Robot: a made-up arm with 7 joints.
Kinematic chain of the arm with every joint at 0, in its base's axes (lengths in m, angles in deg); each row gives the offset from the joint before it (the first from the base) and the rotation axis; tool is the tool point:
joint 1: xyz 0 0.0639 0 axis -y
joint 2: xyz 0 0.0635 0 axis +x
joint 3: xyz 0 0 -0.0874 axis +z
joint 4: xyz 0 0 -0.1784 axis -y
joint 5: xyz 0 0 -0.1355 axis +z
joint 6: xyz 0 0 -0.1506 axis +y
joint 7: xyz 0 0 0 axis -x
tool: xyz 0 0 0
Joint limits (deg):
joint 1: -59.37..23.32
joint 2: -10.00..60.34
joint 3: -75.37..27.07
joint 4: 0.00..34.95
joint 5: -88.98..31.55
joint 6: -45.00..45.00
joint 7: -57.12..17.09
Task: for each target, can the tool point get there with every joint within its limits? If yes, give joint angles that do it. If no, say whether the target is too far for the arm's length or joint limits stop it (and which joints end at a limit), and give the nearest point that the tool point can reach.
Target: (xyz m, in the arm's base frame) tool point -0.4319 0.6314 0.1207
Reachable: no: too far | nearest point -0.2489 0.5974 -0.1474 | short by 0.326 m
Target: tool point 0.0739 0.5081 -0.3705
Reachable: yes | joints -6.98 52.94 -25.67 27.32 -67.24 -24.50 10.77
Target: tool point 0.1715 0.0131 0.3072
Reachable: no: joint limits stop it (at a limit: joint 1, joint 2, joint 4) | nearest point 0.3223 -0.0358 -0.3829 | short by 0.708 m
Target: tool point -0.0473 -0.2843 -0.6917
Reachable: no: too far | nearest point -0.0328 -0.1009 -0.4796 | short by 0.281 m
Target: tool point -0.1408 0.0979 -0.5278
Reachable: yes | joints -22.45 -0.64 -18.16 15.24 -68.49 -22.80 -23.28
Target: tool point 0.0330 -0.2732 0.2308
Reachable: no: joint limits stop it (at a limit: joint 1, joint 2, joint 3, joint 4) | nearest point -0.3792 -0.1156 -0.2726 | short by 0.669 m
